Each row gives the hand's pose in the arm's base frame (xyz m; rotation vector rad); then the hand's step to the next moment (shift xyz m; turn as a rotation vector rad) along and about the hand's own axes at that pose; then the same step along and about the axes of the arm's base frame.
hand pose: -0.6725 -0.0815 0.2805 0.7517 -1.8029 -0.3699
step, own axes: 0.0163 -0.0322 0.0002 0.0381 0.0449 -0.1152
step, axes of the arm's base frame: 0.0065 -0.0348 -0.0069 0.0851 0.0214 0.0951
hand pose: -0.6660 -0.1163 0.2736 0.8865 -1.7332 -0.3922
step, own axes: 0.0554 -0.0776 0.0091 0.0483 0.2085 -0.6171
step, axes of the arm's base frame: 0.0132 -0.0935 -0.0162 0.4869 0.2065 0.3833
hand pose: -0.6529 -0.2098 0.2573 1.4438 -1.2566 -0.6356
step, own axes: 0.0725 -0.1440 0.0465 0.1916 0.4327 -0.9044
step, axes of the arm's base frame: 0.0317 -0.1018 -0.1296 0.7051 0.2069 0.7085
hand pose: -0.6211 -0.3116 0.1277 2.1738 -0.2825 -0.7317
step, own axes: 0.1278 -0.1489 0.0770 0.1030 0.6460 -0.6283
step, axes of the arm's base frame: 0.0517 -0.0063 -0.2043 0.4798 -0.0678 0.7667
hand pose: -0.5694 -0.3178 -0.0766 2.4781 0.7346 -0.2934
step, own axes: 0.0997 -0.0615 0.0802 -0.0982 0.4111 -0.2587
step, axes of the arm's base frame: 0.0439 0.0436 -0.1278 0.1620 -0.1929 0.4267
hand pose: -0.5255 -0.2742 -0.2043 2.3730 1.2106 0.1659
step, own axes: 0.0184 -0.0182 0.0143 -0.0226 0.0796 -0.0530
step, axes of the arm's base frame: 0.0022 0.0187 -0.0228 0.0283 -0.0392 0.0856
